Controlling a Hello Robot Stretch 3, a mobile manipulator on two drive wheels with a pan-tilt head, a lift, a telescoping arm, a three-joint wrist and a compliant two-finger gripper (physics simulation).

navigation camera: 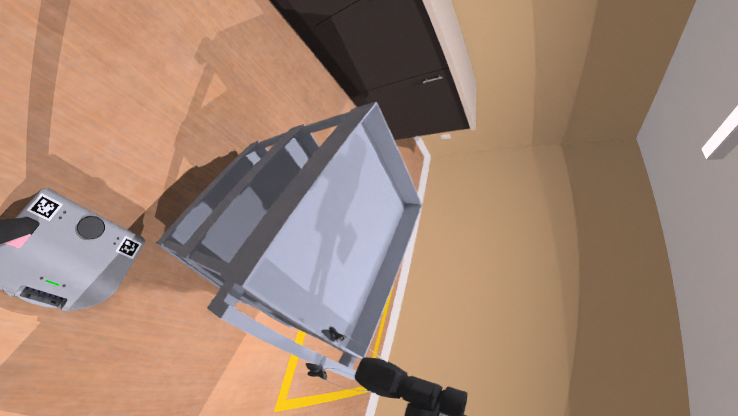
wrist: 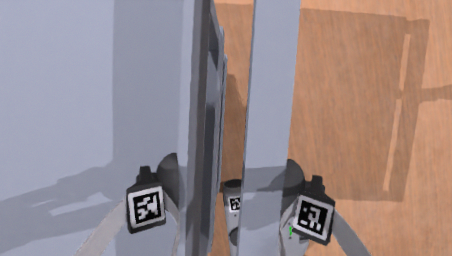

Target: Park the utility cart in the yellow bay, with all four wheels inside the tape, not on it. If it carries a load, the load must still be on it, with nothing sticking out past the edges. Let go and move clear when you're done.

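Pixels of known places: gripper, between the fingertips: point(navigation camera: 315, 347) point(wrist: 229, 176); robot's base, origin of its link: point(navigation camera: 91, 226).
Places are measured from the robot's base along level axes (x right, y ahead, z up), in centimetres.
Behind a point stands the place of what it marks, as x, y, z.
Note:
The grey utility cart point(navigation camera: 297, 198) {24.0, 24.9, 84.9} point(wrist: 147, 90) {54.2, 4.4, 79.4} stands upright near the wall, its shallow top tray bare. Part of it hangs over the yellow tape bay point(navigation camera: 317, 398) {168.4, -55.8, 0.1} in the navigation view; tape shows beyond its handle end and along the wall side. The wheels are hidden. My gripper point(navigation camera: 324, 352) {47.1, -2.1, 83.5} point(wrist: 229, 176) {47.1, -2.1, 83.5} is at the handle end near the wall-side corner. It is shut across the push handle point(navigation camera: 268, 335) {29.8, -1.2, 86.4} point(wrist: 272, 75) {53.8, -5.4, 86.4} and the tray's end wall, one fingertip inside the tray and the other on the handle's outer side.
My base point(navigation camera: 77, 263) {2.7, -11.2, 16.0} stands on the floor left of the cart. A dark cabinet point(navigation camera: 408, 98) {90.0, 163.4, 49.8} with a pale top stands close beyond the cart's far end. The tan wall point(navigation camera: 480, 248) {238.9, 111.1, 83.3} with its white baseboard point(navigation camera: 402, 289) {242.6, 58.1, 6.8} runs along the cart's right side.

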